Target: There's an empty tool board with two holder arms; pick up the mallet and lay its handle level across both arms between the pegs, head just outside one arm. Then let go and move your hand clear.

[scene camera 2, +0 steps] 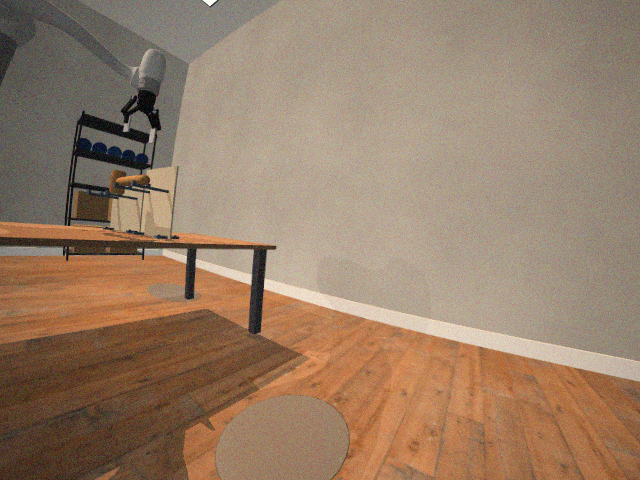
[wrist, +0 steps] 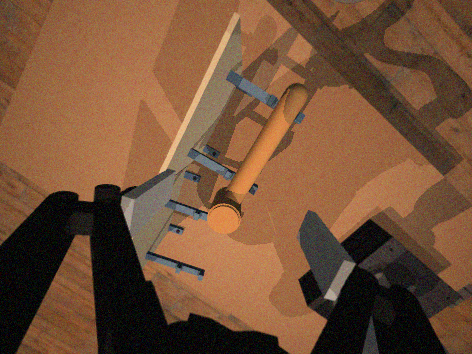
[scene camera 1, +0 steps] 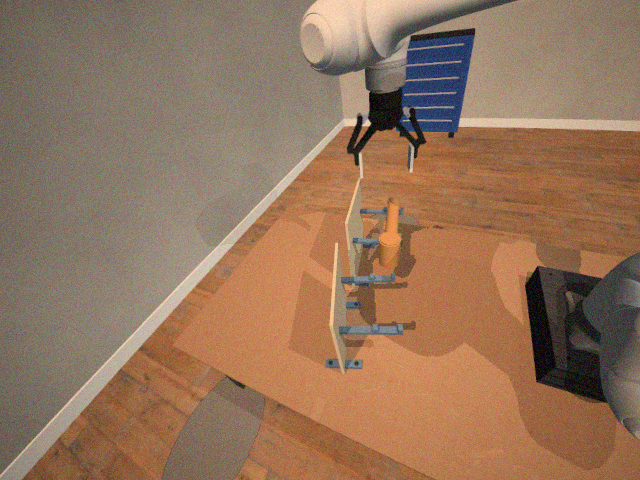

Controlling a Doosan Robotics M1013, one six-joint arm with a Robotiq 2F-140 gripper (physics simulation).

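Places are measured from the arm's base along level axes (x ahead, y left, z up), in centimetres.
Pixels of known places: gripper, fingertip midpoint: (scene camera 2: 139, 137) (wrist: 238, 204) (scene camera 1: 385, 172).
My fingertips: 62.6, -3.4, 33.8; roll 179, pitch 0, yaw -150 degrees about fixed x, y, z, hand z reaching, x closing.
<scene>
Ahead of a thing's pixels: the offset from my fingertips to its top centre, as dx, dy, dz. "*": to the spot under its first point. Level surfaces: height alone.
An orange mallet (scene camera 1: 392, 219) (scene camera 2: 132, 179) (wrist: 265, 142) lies with its handle across the two blue-grey arms of one cream board (scene camera 1: 354, 222) (scene camera 2: 161, 198) (wrist: 202, 120). Its thick head hangs just outside that board's arm, on the side towards the other board. The other cream board (scene camera 1: 338, 310) has two empty arms, one @(* +1.2, +20.1, -25.7) (scene camera 1: 356, 279) (wrist: 185, 209) nearer the mallet head and one @(* -6.1, +35.1, -25.7) (scene camera 1: 356, 330) (wrist: 172, 263) farther off, each with small raised pegs. My gripper (scene camera 1: 386, 173) (scene camera 2: 139, 135) (wrist: 238, 204) is wide open and empty, pointing down, well above the mallet and apart from it.
Both boards stand upright on the brown table @(dz -44.3) (scene camera 1: 413, 403) (scene camera 2: 227, 244). The arm's black base block (scene camera 1: 545, 330) is on the table at the right. A blue cabinet (scene camera 1: 439, 77) stands behind, and a black shelf rack (scene camera 2: 105, 124) stands beyond the table.
</scene>
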